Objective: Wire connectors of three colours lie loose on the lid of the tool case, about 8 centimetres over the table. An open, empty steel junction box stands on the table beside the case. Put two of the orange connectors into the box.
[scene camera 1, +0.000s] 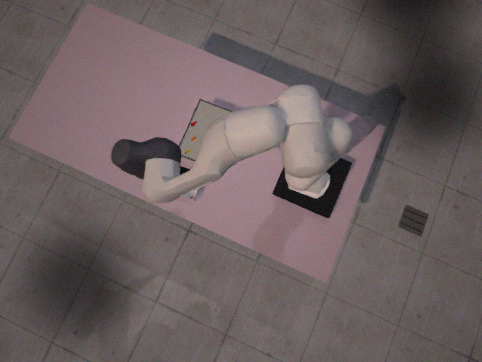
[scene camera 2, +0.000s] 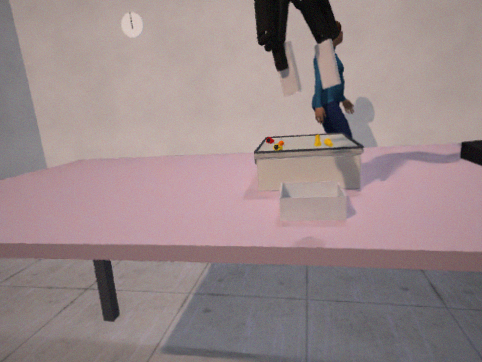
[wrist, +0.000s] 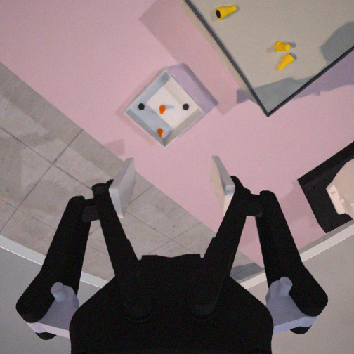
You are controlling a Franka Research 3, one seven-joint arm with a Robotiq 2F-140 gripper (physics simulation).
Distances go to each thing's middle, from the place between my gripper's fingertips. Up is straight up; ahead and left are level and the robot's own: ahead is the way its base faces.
Scene:
The steel junction box (wrist: 181, 110) is 1 cm ahead of my hand, 1 cm to the right of it and 18 cm below it. Also, from my hand: tool case (scene camera 2: 299, 160) (6 cm ahead, 28 cm to the right, 16 cm below).

